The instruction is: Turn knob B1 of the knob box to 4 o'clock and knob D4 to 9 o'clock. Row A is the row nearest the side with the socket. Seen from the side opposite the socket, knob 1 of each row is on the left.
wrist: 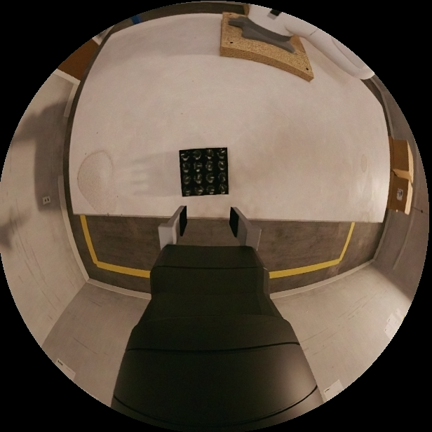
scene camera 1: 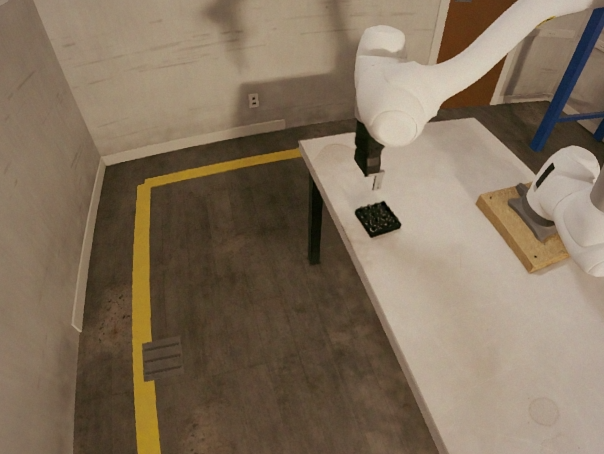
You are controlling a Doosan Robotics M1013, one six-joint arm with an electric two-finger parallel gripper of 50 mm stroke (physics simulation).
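Pixels of known places: gripper, fingertip midpoint: (scene camera 1: 371, 182); arm's base, link origin: (scene camera 1: 539, 215).
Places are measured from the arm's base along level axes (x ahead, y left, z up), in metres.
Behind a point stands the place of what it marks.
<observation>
The black knob box (scene camera 1: 378, 219) {x 0.552, y -0.172, z -0.008 m} (wrist: 204, 171) lies flat on the white table near its long edge. Its top carries a four-by-four grid of small round dark knobs; they are too small to read their pointer directions. The socket side cannot be told, so I cannot say which knobs are B1 and D4. My gripper (scene camera 1: 377, 181) {x 0.591, y -0.186, z 0.139 m} (wrist: 208, 214) is open and empty. It hangs above the table, pointing down, apart from the box. In the wrist view the box shows just beyond the fingertips, slightly left of the midline between them.
The white table (scene camera 1: 440, 280) {x 0.467, y 0.069, z -0.042 m} (wrist: 150, 100) bears a wooden base plate (scene camera 1: 510, 240) {x 0.171, y 0.039, z -0.021 m} (wrist: 260, 62) with the robot's base on it, across from the box. Cardboard boxes (wrist: 400, 192) stand beyond the table's right end in the wrist view. A blue frame post (scene camera 1: 567, 80) stands behind the table.
</observation>
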